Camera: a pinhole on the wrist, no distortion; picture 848 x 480 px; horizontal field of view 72.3 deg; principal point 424.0 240.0 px. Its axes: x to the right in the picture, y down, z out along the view. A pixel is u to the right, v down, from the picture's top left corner.
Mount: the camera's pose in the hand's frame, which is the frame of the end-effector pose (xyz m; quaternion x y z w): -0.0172 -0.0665 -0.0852 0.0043 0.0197 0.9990 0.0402
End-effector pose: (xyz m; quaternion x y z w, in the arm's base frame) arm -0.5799 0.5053 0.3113 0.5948 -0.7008 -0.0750 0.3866
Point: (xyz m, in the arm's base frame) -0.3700 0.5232 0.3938
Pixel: behind the camera
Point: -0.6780 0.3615 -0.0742
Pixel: 454 412
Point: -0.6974 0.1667 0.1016
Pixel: 117 315
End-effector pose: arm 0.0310 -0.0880 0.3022 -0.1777 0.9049 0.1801 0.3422
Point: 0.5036 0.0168 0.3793
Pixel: outside the picture
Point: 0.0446 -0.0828 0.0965
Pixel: 80 180
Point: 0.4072 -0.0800 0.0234
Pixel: 483 448
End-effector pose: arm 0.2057 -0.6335 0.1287 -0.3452 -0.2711 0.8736 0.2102
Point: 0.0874 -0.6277 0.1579
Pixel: 182 42
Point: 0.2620 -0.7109 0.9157
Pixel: outside the picture
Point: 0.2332 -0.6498 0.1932
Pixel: 660 103
